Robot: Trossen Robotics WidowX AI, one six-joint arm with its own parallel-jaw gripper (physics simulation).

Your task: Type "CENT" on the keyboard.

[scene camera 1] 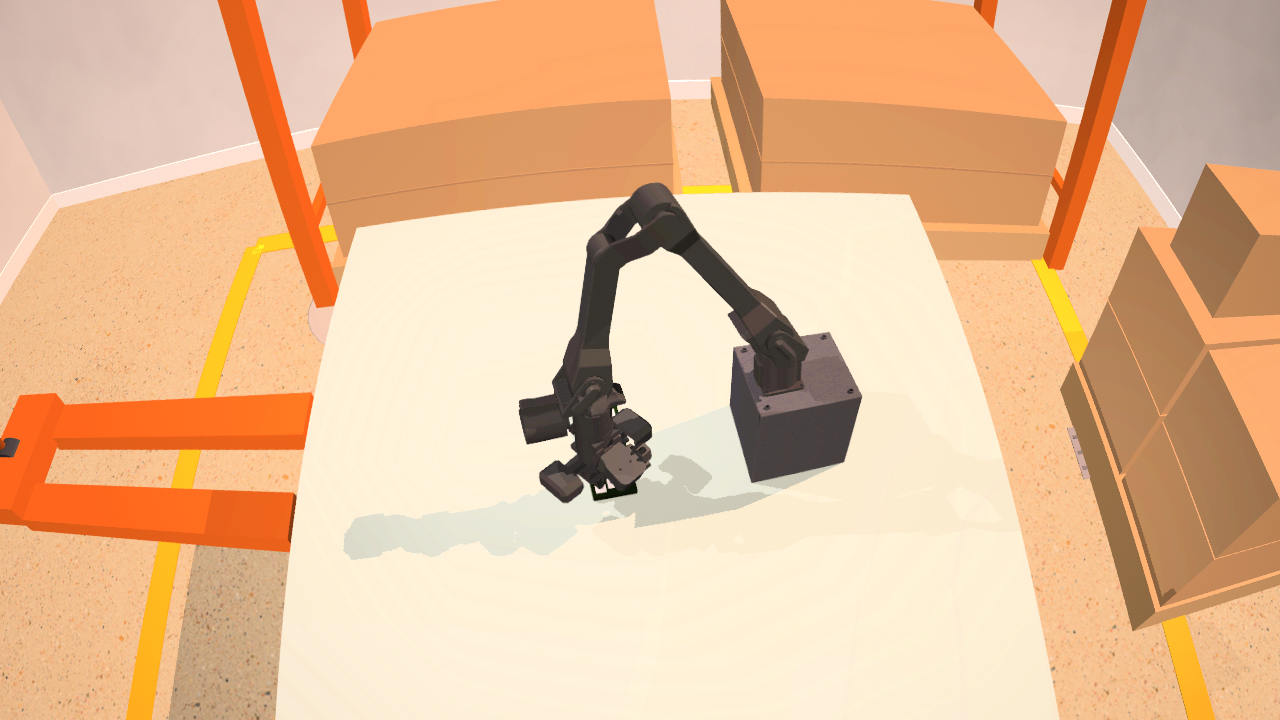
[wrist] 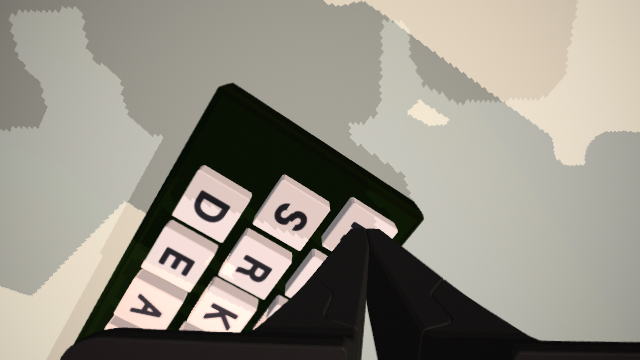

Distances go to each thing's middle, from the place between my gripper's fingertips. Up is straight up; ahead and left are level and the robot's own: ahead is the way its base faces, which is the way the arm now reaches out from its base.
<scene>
I see my gripper 2 cm past the keyboard (wrist: 254, 204), 9 cm to the left of it and 1 cm above it.
</scene>
